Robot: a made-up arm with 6 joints.
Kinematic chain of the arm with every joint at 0, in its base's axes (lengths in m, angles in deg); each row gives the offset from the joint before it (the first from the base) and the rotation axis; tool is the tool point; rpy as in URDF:
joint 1: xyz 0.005 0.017 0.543 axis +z
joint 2: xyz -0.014 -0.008 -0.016 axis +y
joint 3: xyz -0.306 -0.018 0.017 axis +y
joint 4: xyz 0.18 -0.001 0.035 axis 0.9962 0 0.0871
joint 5: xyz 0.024 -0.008 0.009 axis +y
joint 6: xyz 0.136 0.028 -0.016 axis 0.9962 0 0.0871
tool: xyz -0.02 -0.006 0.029 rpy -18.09 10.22 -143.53
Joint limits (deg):
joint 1: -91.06..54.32
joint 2: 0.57..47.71
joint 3: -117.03..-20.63
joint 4: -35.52..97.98
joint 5: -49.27..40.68
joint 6: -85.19..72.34
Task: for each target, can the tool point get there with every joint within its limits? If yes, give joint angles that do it. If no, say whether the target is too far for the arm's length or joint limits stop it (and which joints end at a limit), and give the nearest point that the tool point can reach.
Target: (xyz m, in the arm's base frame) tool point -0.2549 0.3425 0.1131
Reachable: no: joint limits stop it (at a limit: joint 1, joint 2, joint 3, joint 5, joint 6) | nearest point -0.0655 0.0605 0.6138 | short by 0.605 m
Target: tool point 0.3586 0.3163 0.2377
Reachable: no: joint limits stop it (at a limit: joint 2, joint 3, joint 4, joint 6) | nearest point 0.0615 0.0648 0.6110 | short by 0.539 m
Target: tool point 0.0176 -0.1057 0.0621
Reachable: no: joint limits stop it (at a limit: joint 2, joint 3, joint 4, joint 5, joint 6) | nearest point 0.0094 -0.0261 0.5861 | short by 0.530 m
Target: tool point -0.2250 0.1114 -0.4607
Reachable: no: too far | nearest point -0.0304 -0.0079 0.5861 | short by 1.071 m
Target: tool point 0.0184 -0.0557 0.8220
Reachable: yes | joints -18.27 32.61 -34.70 61.15 -27.74 -36.43
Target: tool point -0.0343 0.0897 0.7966
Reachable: yes | joints -75.82 5.93 -31.30 -16.70 -29.82 54.97
